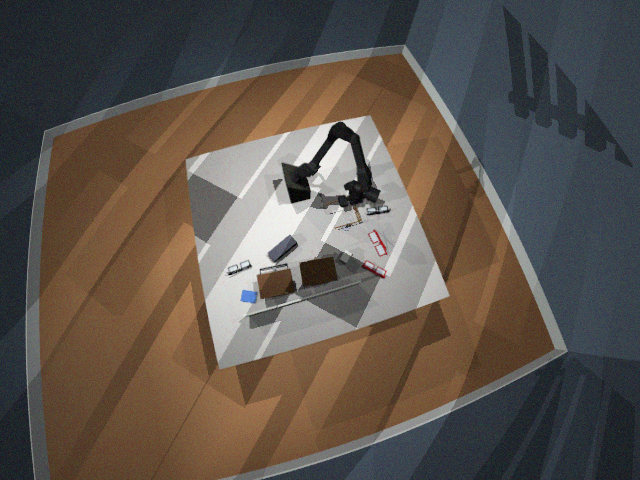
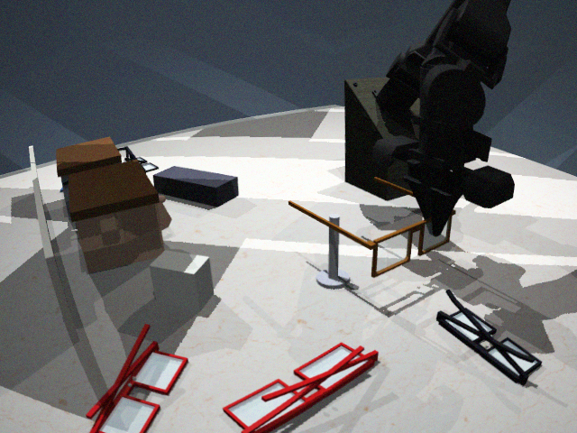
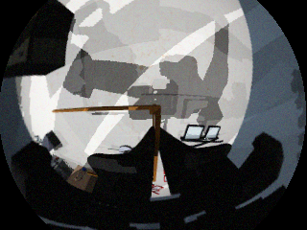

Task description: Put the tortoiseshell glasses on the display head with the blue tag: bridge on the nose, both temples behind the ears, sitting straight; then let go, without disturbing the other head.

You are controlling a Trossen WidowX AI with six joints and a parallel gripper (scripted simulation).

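Now: gripper tip 11 cm short of the grey post, 6 cm to the left of it and 3 cm above it. Round my gripper tip: white rail (44 cm ahead, 39 cm to the right); white cube (28 cm ahead, 12 cm to the right, 3 cm below); dark case (44 cm to the right, 15 cm ahead, 4 cm below).
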